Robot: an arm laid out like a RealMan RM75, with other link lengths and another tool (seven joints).
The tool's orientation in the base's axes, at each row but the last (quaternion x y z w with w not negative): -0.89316 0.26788 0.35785 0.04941; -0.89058 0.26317 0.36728 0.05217; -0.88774 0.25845 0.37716 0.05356; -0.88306 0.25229 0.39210 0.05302; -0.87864 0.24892 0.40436 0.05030; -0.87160 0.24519 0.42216 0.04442; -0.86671 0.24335 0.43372 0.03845; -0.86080 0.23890 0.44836 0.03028; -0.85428 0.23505 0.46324 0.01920; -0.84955 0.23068 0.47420 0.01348; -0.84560 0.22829 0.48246 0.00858; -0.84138 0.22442 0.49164 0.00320
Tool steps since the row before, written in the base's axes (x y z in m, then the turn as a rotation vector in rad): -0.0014 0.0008 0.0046 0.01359 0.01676 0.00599; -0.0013 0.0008 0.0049 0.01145 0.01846 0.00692; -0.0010 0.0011 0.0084 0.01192 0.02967 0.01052; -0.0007 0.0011 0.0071 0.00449 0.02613 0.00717; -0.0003 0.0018 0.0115 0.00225 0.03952 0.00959; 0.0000 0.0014 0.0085 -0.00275 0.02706 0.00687; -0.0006 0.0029 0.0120 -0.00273 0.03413 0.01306; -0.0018 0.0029 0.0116 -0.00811 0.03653 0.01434; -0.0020 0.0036 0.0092 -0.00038 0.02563 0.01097; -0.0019 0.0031 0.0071 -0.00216 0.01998 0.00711; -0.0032 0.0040 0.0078 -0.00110 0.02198 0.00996; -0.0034 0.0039 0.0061 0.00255 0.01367 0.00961
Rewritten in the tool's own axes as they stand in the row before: -0.0043 0.0005 -0.0023 -0.00326 -0.02064 -0.00806; -0.0045 0.0005 -0.0025 -0.00589 -0.02091 -0.00691; -0.0069 0.0004 -0.0050 -0.01282 -0.03044 -0.00651; -0.0059 0.0001 -0.0041 -0.01318 -0.02410 -0.00030; -0.0093 -0.0001 -0.0070 -0.02150 -0.03442 0.00350; -0.0070 -0.0001 -0.0050 -0.01720 -0.02153 0.00527; -0.0107 -0.0005 -0.0062 -0.02470 -0.02686 0.00337; -0.0111 0.0001 -0.0048 -0.02923 -0.02641 0.00732; -0.0097 -0.0007 -0.0028 -0.01879 -0.02059 0.00047; -0.0078 -0.0006 -0.0016 -0.01431 -0.01558 0.00265; -0.0093 -0.0007 -0.0006 -0.01694 -0.01720 0.00073; -0.0079 -0.0009 0.0005 -0.01202 -0.01119 -0.00398
